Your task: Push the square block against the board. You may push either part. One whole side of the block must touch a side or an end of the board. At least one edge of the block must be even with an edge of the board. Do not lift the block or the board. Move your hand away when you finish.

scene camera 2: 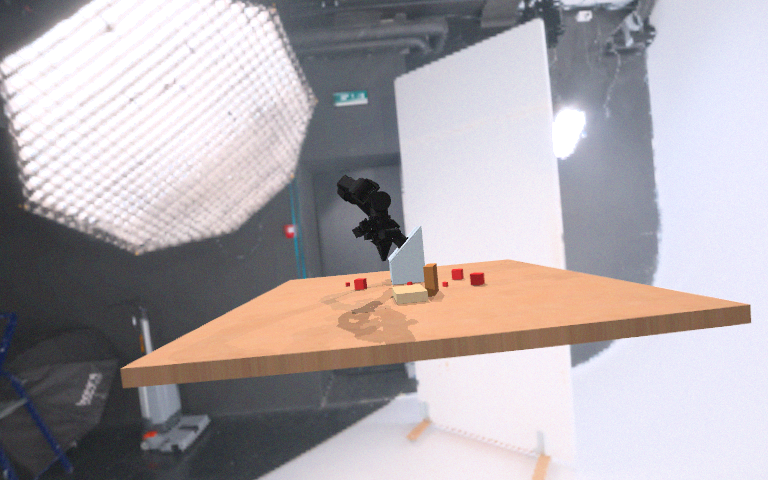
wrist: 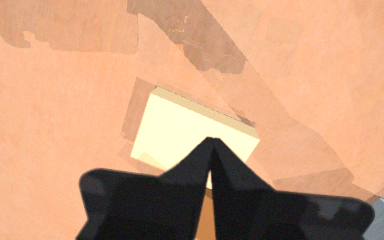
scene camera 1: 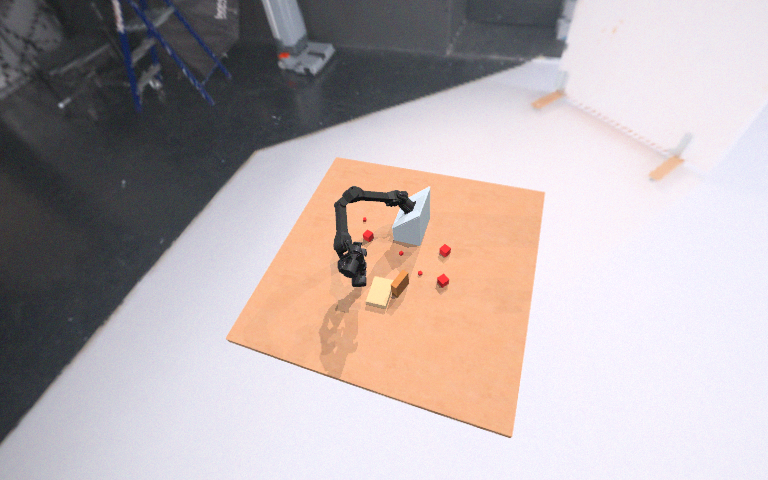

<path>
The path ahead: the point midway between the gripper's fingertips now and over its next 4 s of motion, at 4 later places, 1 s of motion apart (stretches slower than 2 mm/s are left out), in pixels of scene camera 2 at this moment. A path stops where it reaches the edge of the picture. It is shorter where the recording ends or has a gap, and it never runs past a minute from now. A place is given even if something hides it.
My gripper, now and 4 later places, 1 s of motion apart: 384,261; 411,257; 433,255; 442,269; 433,269
</path>
